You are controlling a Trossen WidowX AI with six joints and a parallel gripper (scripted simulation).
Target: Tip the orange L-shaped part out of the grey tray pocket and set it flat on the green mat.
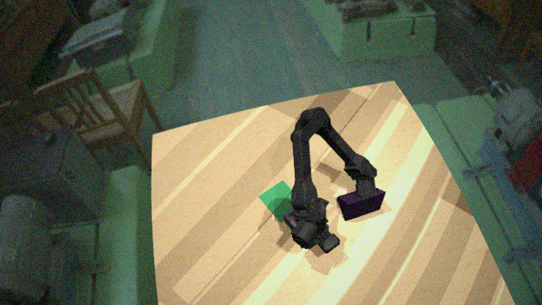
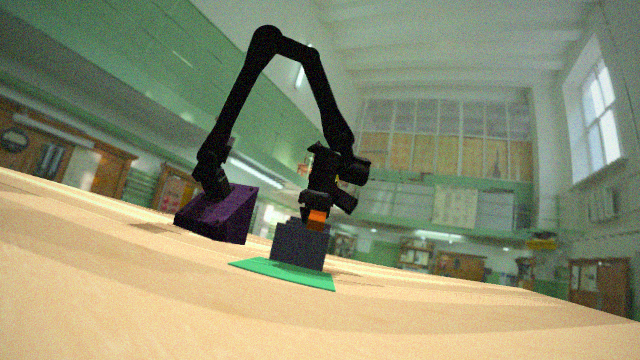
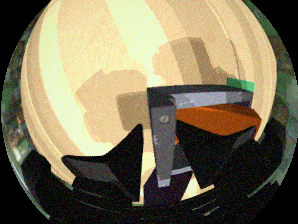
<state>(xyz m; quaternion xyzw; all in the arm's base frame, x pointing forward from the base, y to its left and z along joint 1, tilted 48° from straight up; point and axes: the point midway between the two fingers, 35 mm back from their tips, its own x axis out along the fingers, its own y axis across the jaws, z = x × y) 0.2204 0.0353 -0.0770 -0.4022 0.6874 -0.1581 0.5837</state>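
Right now my gripper tip is 10 mm short of the orange L-shaped part and 40 mm to the left of it. Also, from my gripper tip: green mat 80 mm ahead, 210 mm to the right, 50 mm below.
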